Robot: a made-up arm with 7 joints.
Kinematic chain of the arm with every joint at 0, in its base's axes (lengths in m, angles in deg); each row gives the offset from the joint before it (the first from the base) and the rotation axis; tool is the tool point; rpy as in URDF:
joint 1: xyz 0 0 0.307 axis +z
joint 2: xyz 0 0 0 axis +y
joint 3: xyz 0 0 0.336 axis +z
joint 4: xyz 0.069 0 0 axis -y
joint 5: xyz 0.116 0 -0.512 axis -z
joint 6: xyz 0 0 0 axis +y
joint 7: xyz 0.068 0 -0.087 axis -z
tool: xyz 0 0 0 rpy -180 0 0
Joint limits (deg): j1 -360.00..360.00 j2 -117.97..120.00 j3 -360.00..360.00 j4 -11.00..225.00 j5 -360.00..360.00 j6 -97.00..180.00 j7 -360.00..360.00
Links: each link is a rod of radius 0.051 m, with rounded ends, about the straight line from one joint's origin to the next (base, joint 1, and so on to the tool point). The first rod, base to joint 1, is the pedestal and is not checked.
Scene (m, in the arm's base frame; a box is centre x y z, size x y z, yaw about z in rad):
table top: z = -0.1
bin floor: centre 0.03 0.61 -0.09 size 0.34 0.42 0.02 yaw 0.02
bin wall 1: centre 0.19 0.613 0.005 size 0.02 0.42 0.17 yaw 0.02
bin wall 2: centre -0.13 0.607 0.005 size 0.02 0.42 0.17 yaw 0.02
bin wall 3: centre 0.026 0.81 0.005 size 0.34 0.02 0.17 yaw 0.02
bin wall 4: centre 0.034 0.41 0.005 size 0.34 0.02 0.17 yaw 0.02
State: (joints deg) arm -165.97 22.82 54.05 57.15 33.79 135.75 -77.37
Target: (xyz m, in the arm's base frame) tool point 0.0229 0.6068 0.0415
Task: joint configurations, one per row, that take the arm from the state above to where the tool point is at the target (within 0.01 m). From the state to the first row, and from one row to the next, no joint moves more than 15 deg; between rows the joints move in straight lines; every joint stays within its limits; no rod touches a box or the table.
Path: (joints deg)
1: -180.05 23.91 40.53 59.89 32.04 133.32 -77.37
2: -194.14 24.99 27.00 62.63 30.28 130.89 -77.37
3: -208.22 26.08 13.48 65.38 28.53 128.45 -77.37
4: -222.31 27.16 -0.05 68.12 26.77 126.02 -77.37
5: -236.39 28.25 -13.57 70.86 25.02 123.59 -77.37
6: -250.48 29.33 -27.10 73.60 23.27 121.16 -77.37
7: -251.19 39.53 -25.78 76.89 24.13 116.64 -77.37
8: -251.89 49.73 -24.46 80.19 24.99 112.13 -77.37

